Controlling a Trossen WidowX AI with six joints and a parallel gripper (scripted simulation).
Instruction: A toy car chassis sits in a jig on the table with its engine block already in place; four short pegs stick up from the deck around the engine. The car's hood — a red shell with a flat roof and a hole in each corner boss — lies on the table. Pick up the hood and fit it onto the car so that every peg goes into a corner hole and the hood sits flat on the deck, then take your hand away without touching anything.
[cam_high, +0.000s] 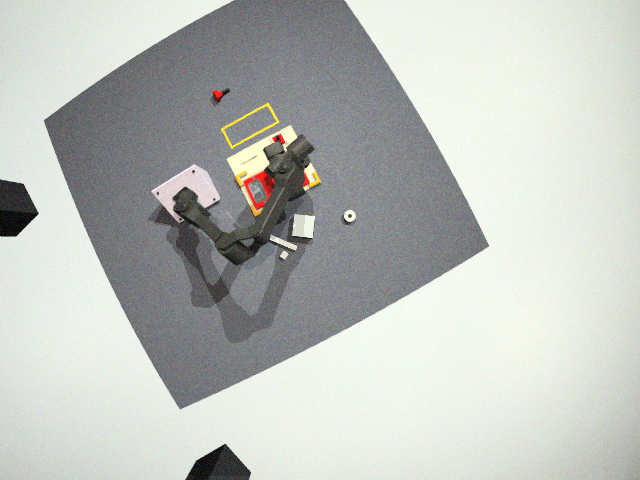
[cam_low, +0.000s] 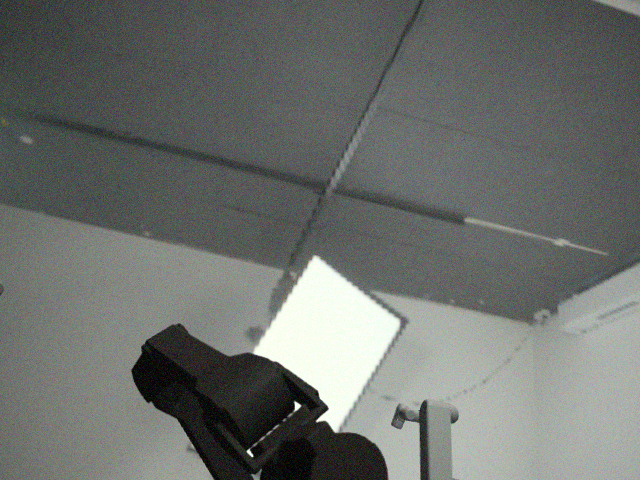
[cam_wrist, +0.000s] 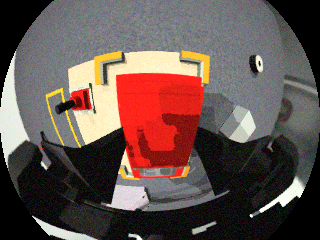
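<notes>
The red hood lies 10 mm above my gripper tip. The rest, counted from my gripper tip: white bar: 170 mm to the right, 140 mm behind, 40 mm below; then white block: 170 mm to the right, 50 mm behind, 30 mm below; then cream jig: 40 mm to the left, 40 mm below, 20 mm behind.
</notes>
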